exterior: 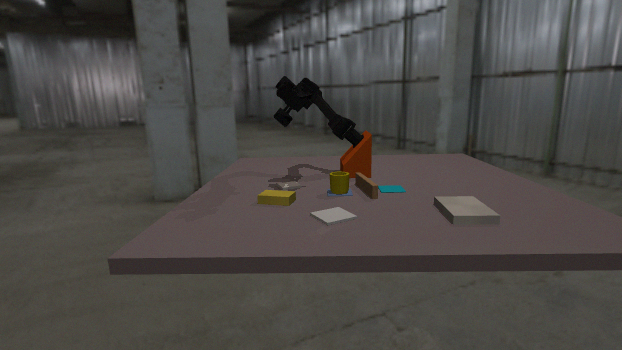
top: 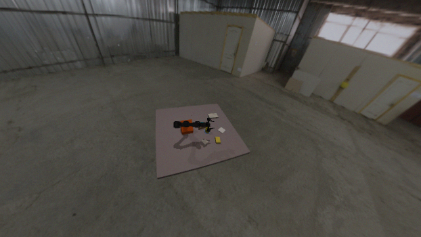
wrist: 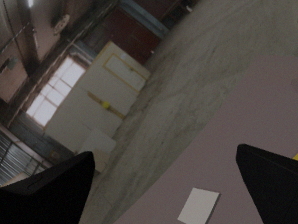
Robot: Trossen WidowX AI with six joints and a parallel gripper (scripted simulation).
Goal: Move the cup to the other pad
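The yellow cup lies 3 cm behind my gripper tip, 16 cm to the left of it and 28 cm below it. The rest, counted from my gripper tip: small white tile 11 cm behind, 4 cm to the right, 31 cm below; wooden block 5 cm behind, 26 cm to the left, 30 cm below; teal pad 8 cm behind, 35 cm to the left, 32 cm below.
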